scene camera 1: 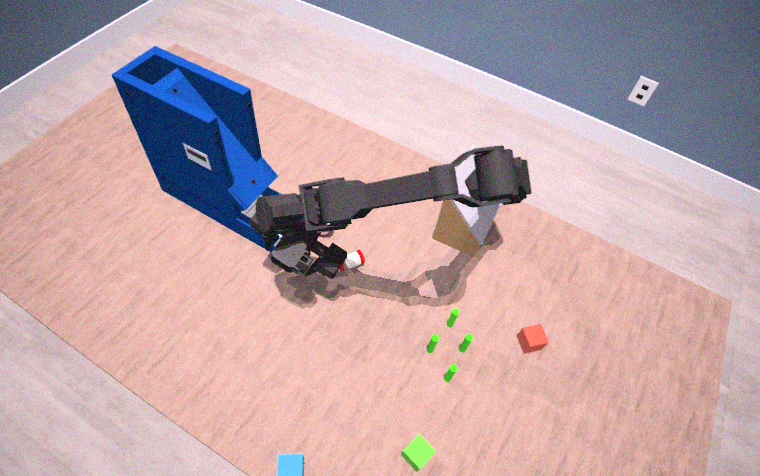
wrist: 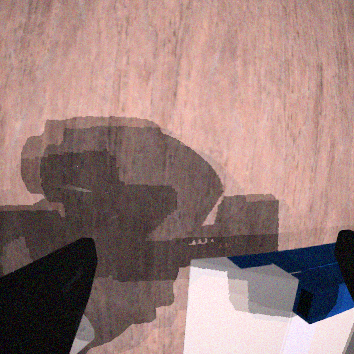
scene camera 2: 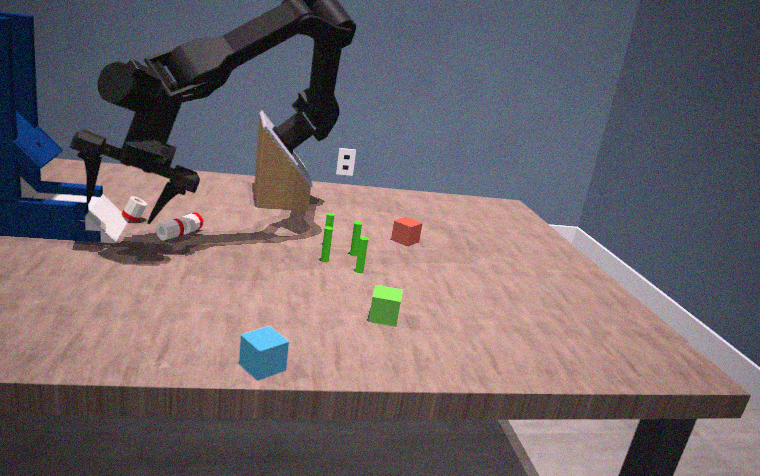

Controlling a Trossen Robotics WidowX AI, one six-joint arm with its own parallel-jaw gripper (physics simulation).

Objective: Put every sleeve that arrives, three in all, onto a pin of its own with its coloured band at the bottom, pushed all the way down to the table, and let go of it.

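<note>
One white sleeve [scene camera 2: 134, 208] stands by the chute's white lip, its red band at the bottom; the arm mostly hides it in scene view 1. Two sleeves lie end to end: one [scene camera 2: 169, 229] is nearer the chute, the other [scene camera 1: 353, 260] [scene camera 2: 192, 223] has its red band at the far end. Part of a sleeve [wrist: 84, 333] shows behind the left finger in the wrist view. Several green pins [scene camera 1: 453, 317] [scene camera 1: 433, 343] [scene camera 2: 361, 255] [scene camera 2: 326, 245] stand bare. My gripper [scene camera 2: 120, 211] [wrist: 221, 249] is open and empty, pointing down, its fingers between the chute lip and the lying sleeves.
The blue chute [scene camera 1: 190, 128] [scene camera 2: 44, 217] [wrist: 285, 257] with its white lip [scene camera 2: 105, 217] [wrist: 215, 312] is close to one finger. A wooden wedge [scene camera 1: 457, 232] [scene camera 2: 280, 182] carries the arm. Red [scene camera 1: 532, 338] [scene camera 2: 406, 232], green [scene camera 1: 418, 451] [scene camera 2: 385, 306] and blue [scene camera 1: 290, 464] [scene camera 2: 263, 353] cubes lie beyond the pins.
</note>
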